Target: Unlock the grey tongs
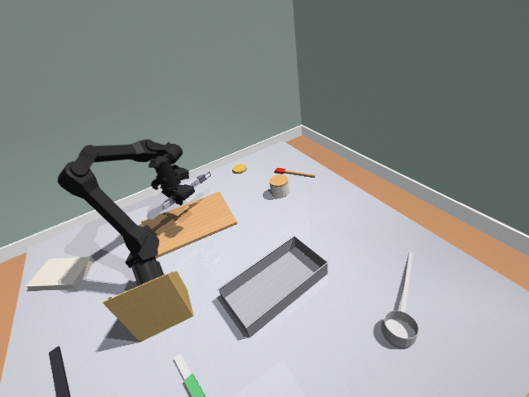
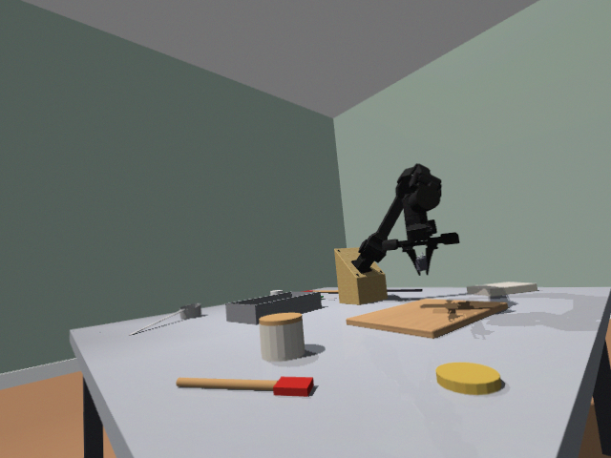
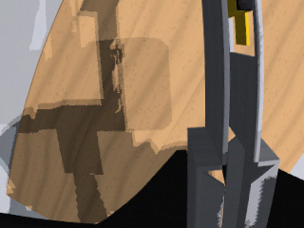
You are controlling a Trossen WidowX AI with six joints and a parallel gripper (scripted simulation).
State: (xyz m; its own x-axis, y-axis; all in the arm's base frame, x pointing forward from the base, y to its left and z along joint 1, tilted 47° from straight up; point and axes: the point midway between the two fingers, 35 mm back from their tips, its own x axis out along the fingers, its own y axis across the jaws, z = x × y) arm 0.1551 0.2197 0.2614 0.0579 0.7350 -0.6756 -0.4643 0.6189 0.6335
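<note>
My gripper tip is 10 cm above the wooden board. From my gripper tip the other things lie so: yellow lock piece: 5 cm ahead, 2 cm to the left, 4 cm above; then lidded canister: 41 cm ahead, 6 cm to the right, 7 cm below; then yellow disc: 34 cm ahead, 23 cm to the left, 10 cm below.
</note>
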